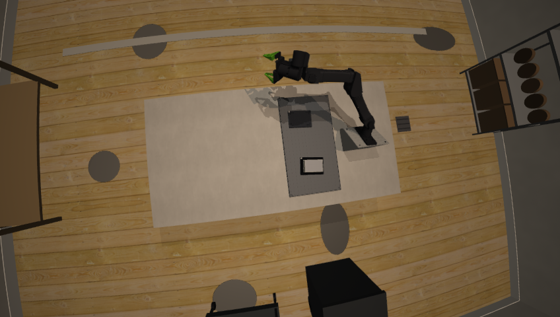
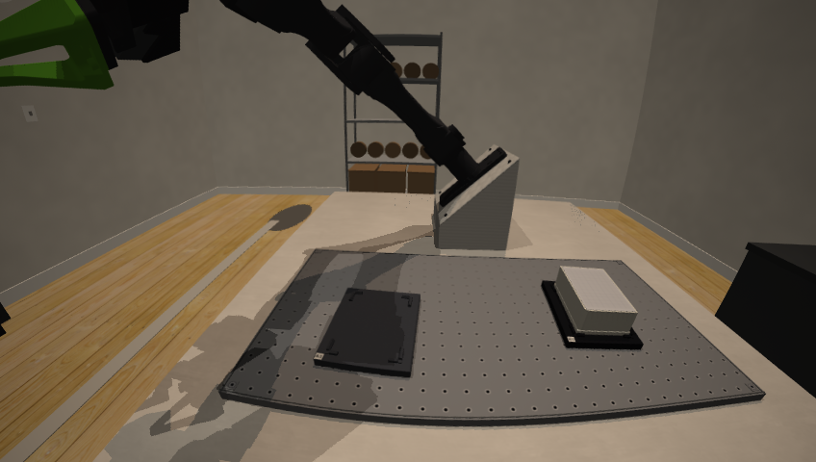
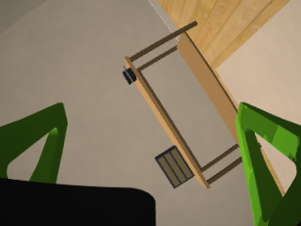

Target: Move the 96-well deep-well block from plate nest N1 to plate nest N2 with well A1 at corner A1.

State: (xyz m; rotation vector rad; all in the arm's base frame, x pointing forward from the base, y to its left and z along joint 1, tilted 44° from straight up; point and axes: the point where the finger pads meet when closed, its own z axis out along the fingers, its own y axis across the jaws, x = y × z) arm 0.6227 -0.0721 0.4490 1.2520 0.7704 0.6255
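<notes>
Now: hand 530 mm to the right of the pale grey 96-well deep-well block, 330 mm above it and 280 mm past it. Also, from my hand: black plate nest N2: 360 mm below, 230 mm behind, 190 mm to the left; then A1 label: 470 mm to the left, 360 mm below, 210 mm behind; then black plate nest N1: 530 mm to the left, 360 mm below, 280 mm behind.
</notes>
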